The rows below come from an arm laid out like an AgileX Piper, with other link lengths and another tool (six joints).
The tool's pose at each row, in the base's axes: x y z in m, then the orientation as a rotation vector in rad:
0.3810, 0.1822, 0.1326, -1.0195, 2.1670, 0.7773
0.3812, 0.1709, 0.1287, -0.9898, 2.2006, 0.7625
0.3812, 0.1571, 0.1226, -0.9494, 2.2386, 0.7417
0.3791, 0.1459, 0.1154, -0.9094, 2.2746, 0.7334
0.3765, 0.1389, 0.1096, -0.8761, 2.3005, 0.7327
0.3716, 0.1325, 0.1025, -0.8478, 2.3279, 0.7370
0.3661, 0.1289, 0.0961, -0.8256, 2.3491, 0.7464
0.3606, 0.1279, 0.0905, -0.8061, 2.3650, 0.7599
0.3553, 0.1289, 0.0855, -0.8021, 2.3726, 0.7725
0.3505, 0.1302, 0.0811, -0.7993, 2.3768, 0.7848
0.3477, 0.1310, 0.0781, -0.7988, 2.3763, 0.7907
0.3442, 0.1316, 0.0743, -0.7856, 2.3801, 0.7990
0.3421, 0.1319, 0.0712, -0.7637, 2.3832, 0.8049
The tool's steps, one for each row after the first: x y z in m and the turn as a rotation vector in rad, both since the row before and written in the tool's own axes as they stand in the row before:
0.0078, -0.0071, -0.0056, 0.0195, 0.0139, 0.0277
0.0105, -0.0092, -0.0057, 0.0268, 0.0135, 0.0339
0.0111, -0.0069, -0.0034, 0.0173, 0.0120, 0.0364
0.0085, -0.0040, -0.0015, 0.0098, 0.0068, 0.0302
0.0104, -0.0026, -0.0008, 0.0044, 0.0105, 0.0294
0.0092, -0.0004, 0.0005, -0.0010, 0.0081, 0.0244
0.0076, 0.0013, 0.0017, -0.0047, 0.0049, 0.0216
0.0064, 0.0025, 0.0026, -0.0081, 0.0047, 0.0089
0.0056, 0.0025, 0.0026, -0.0081, 0.0024, 0.0066
0.0035, 0.0013, 0.0019, -0.0041, -0.0006, 0.0016
0.0046, 0.0013, 0.0021, -0.0025, -0.0025, 0.0113
0.0033, 0.0004, 0.0018, 0.0014, -0.0068, 0.0154

